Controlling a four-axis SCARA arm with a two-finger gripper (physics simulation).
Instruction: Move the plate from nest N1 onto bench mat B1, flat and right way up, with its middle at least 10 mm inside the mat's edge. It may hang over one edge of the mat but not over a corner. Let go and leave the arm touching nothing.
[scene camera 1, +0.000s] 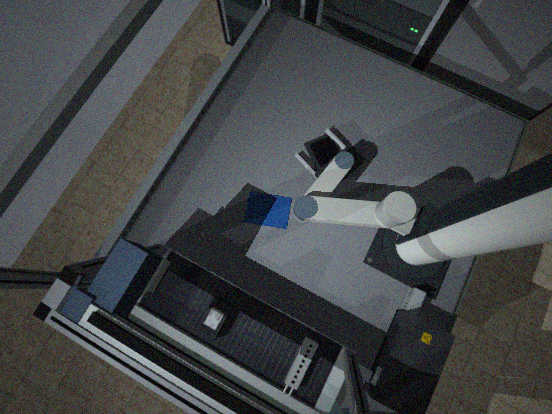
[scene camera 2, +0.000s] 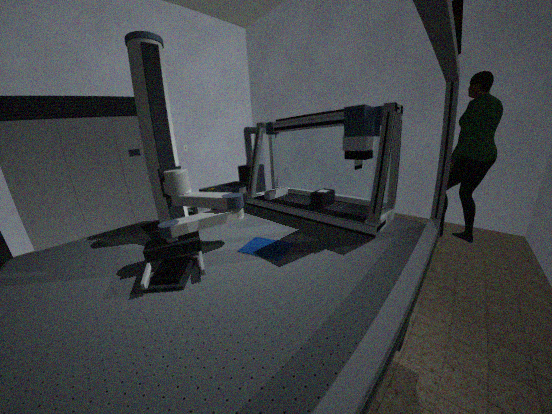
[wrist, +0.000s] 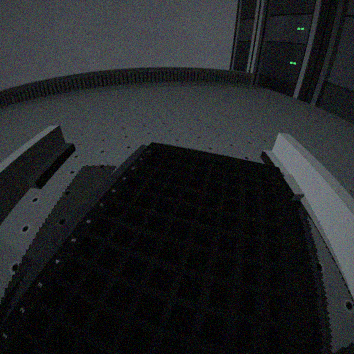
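Pixels of known places: gripper, between the fingertips: (scene camera 1: 311, 141) (scene camera 2: 174, 279) (wrist: 165, 137); arm's base, origin of its link: (scene camera 1: 413, 246).
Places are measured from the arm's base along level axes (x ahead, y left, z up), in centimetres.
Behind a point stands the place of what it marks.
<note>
The dark plate (scene camera 1: 318, 148) {z 3.8, x 50.4, y -17.5 cm} (scene camera 2: 170, 273) {z 3.9, x 50.0, y -18.3 cm} (wrist: 200, 250) {z 3.8, x 46.4, y -17.5 cm} lies in nest N1, seen as a dark rectangle with a grid of wells in the wrist view. Plate and nest are hard to tell apart in the dim light. My gripper (scene camera 1: 322, 150) (scene camera 2: 174, 269) {z 4.0, x 54.2, y -18.7 cm} (wrist: 165, 137) {z 4.0, x 54.2, y -18.7 cm} is open, with one light finger on each side of the plate and a gap on both sides in the wrist view. Whether the fingers are level with the plate is hard to tell. The blue bench mat B1 (scene camera 1: 281, 212) {z 1.5, x 51.4, y 12.6 cm} (scene camera 2: 256, 245) {z 1.5, x 52.6, y 12.7 cm} lies flat on the table, bare and partly in shadow.
A gantry machine (scene camera 1: 172, 345) {z 46.0, x 54.6, y 62.2 cm} (scene camera 2: 310, 118) {z 49.7, x 43.0, y 62.3 cm} stands along one table side. A dark box with a yellow label (scene camera 1: 417, 327) {z 12.8, x -8.0, y 28.3 cm} is near the arm's column (scene camera 1: 480, 227) {z 55.2, x 4.9, y 5.7 cm} (scene camera 2: 152, 120) {z 52.6, x 7.7, y -3.4 cm}. The arm's elbow (scene camera 1: 306, 207) {z 20.3, x 43.0, y 11.1 cm} (scene camera 2: 234, 202) {z 18.4, x 46.9, y 9.2 cm} is beside the mat. A person (scene camera 2: 477, 135) stands beyond the table edge.
</note>
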